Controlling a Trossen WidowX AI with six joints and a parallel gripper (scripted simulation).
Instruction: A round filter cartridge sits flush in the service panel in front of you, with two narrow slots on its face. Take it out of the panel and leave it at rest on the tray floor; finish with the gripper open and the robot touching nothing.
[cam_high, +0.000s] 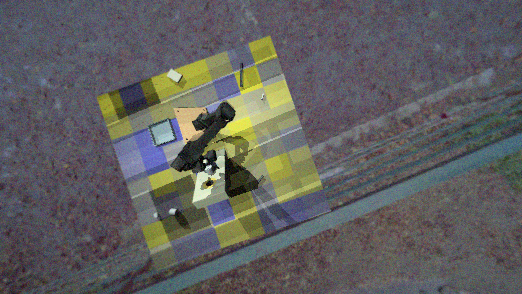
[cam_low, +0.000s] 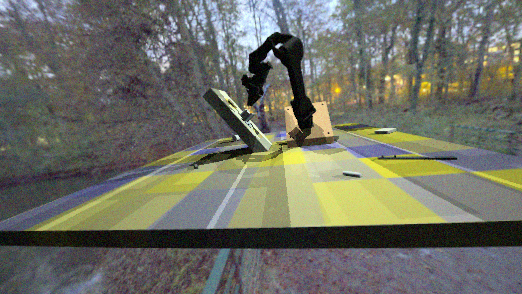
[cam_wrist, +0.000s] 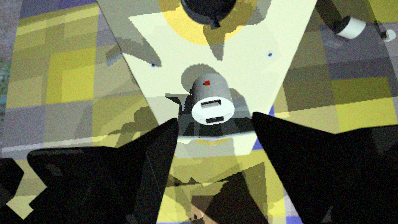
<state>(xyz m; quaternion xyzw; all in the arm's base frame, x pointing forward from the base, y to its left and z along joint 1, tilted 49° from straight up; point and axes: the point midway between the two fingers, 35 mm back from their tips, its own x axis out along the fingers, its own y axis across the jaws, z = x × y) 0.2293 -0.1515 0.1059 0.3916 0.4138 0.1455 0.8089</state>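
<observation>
Now: the round filter cartridge 40 mm below my gripper tip and 20 mm ahead of it. The rest, counted from my gripper tip: white cylinder 410 mm to the right, 200 mm below, 190 mm ahead; cream service panel 60 mm below, 60 mm ahead, 10 mm to the right; grey-rimmed tray 350 mm behind, 260 mm to the right, 220 mm below.
</observation>
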